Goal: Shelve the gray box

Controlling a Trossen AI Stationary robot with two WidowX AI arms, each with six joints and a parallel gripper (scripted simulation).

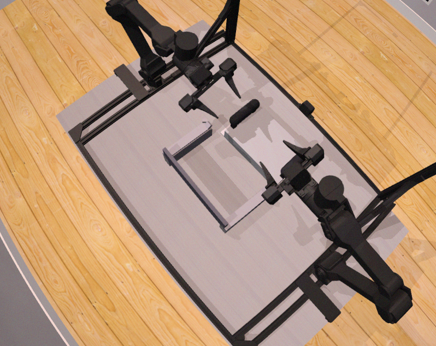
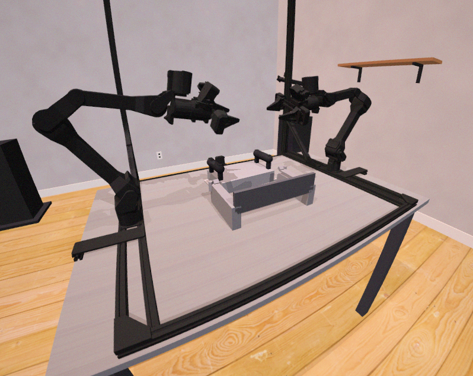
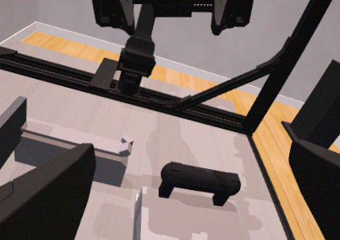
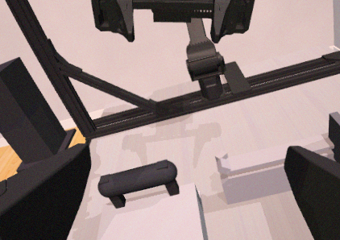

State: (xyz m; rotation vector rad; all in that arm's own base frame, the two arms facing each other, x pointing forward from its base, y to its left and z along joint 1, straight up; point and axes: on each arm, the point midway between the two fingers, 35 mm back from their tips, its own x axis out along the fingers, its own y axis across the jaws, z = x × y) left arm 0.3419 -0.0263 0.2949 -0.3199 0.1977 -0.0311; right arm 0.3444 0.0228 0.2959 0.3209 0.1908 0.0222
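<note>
The gray box is 12 cm behind my left hand, 11 cm to the right of it and 26 cm below it. Round my left hand: dark back wall of shelf 18 cm ahead, 13 cm to the right, 23 cm below.
The gray box lies 260 mm below my right hand, 120 mm to the left of it and 120 mm behind it. The rest, counted from my right hand: dark back wall of shelf (230 mm below, 180 mm ahead, 100 mm to the left).
</note>
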